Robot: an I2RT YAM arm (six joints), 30 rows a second.
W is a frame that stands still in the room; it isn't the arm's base.
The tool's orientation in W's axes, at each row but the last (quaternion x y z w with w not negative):
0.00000 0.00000 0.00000 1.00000
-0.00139 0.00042 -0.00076 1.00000
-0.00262 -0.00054 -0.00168 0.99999
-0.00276 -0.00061 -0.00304 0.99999
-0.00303 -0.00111 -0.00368 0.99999
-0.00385 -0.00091 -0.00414 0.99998
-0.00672 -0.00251 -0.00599 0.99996
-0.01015 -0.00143 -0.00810 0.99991
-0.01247 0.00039 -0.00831 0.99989
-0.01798 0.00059 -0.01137 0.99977
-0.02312 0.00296 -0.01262 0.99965
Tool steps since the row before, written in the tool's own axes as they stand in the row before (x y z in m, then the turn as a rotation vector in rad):
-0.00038 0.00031 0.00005 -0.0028 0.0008 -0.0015
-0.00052 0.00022 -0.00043 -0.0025 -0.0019 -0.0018
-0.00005 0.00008 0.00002 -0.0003 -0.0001 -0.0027
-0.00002 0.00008 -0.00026 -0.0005 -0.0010 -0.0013
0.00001 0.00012 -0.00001 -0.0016 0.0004 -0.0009
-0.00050 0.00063 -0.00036 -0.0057 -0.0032 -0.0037
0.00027 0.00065 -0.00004 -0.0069 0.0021 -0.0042
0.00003 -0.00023 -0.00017 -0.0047 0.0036 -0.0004
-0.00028 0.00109 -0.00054 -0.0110 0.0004 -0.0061
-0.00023 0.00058 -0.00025 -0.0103 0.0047 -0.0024
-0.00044 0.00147 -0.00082 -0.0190 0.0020 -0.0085
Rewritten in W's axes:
-0.00038 0.00031 0.00005 -0.0028 0.0008 -0.0015
-0.00052 0.00022 -0.00043 -0.0025 -0.0019 -0.0018
-0.00005 0.00008 0.00002 -0.0003 -0.0001 -0.0027
-0.00002 0.00008 -0.00026 -0.0005 -0.0010 -0.0013
0.00001 0.00012 -0.00001 -0.0016 0.0004 -0.0009
-0.00049 0.00063 -0.00037 -0.0057 -0.0032 -0.0037
0.00028 0.00065 -0.00005 -0.0069 0.0021 -0.0043
0.00003 -0.00023 -0.00017 -0.0046 0.0037 -0.0005
-0.00026 0.00108 -0.00057 -0.0110 0.0004 -0.0061
-0.00022 0.00058 -0.00027 -0.0102 0.0048 -0.0026
-0.00041 0.00144 -0.00088 -0.0190 0.0021 -0.0085

